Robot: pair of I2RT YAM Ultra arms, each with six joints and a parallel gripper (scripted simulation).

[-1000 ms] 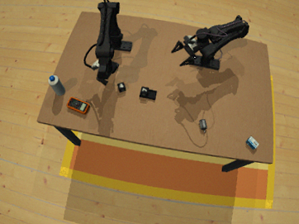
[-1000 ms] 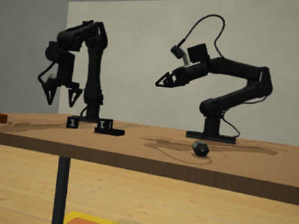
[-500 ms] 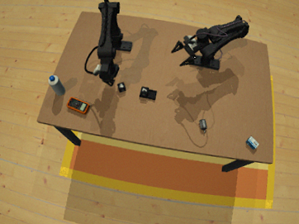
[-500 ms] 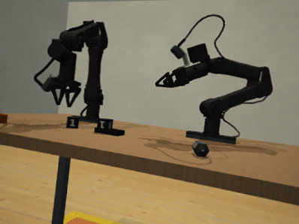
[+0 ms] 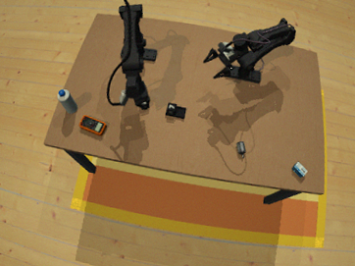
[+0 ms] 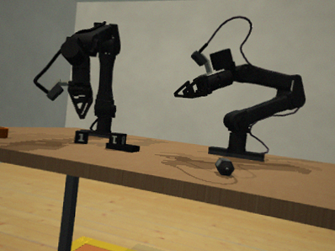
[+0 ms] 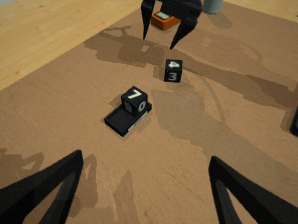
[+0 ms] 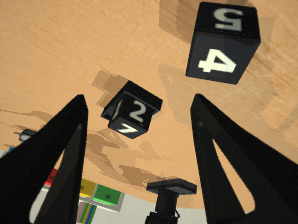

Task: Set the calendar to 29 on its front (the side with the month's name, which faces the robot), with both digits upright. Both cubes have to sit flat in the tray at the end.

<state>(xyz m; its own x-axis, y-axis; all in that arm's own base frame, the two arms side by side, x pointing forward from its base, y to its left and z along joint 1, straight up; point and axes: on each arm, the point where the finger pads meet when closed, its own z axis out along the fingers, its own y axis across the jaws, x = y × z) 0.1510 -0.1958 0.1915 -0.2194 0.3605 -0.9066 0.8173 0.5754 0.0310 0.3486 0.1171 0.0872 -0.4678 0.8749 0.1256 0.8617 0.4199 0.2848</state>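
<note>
Now: the black calendar tray 4 cm behind my right hand, 14 cm to the left of it and 9 cm below it.
</note>
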